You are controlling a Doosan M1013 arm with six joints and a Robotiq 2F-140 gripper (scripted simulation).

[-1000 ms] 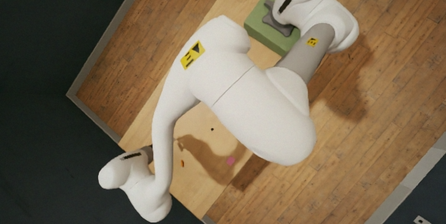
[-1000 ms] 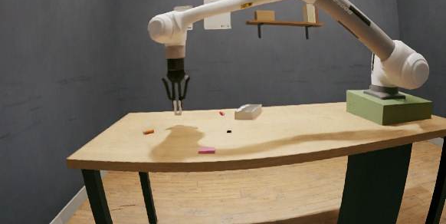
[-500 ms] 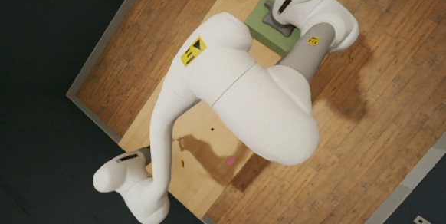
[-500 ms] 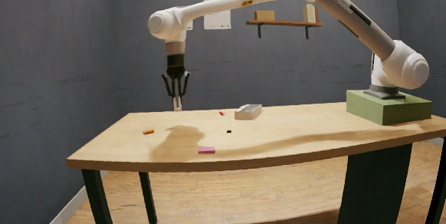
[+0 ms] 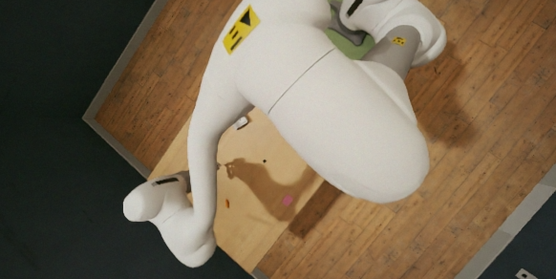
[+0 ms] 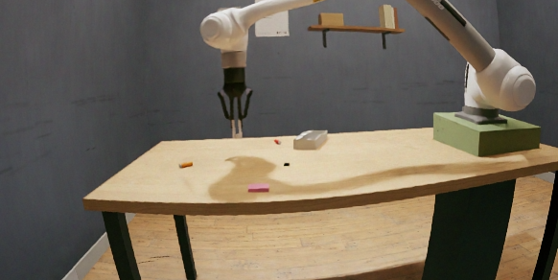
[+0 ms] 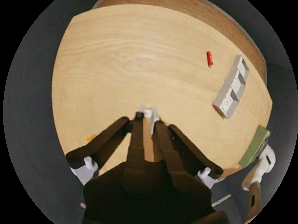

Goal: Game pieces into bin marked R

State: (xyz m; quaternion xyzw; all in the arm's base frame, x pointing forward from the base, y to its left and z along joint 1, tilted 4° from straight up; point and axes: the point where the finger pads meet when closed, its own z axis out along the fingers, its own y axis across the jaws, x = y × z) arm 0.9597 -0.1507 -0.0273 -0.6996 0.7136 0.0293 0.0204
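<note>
Now: the grey bin 290 mm behind my hand, 140 mm to the right of it and 80 mm below it. Also, from my hand: orange piece: 170 mm ahead, 150 mm to the left, 90 mm below; then red piece: 180 mm to the right, 160 mm behind, 90 mm below; then white cube: 30 mm below.
</note>
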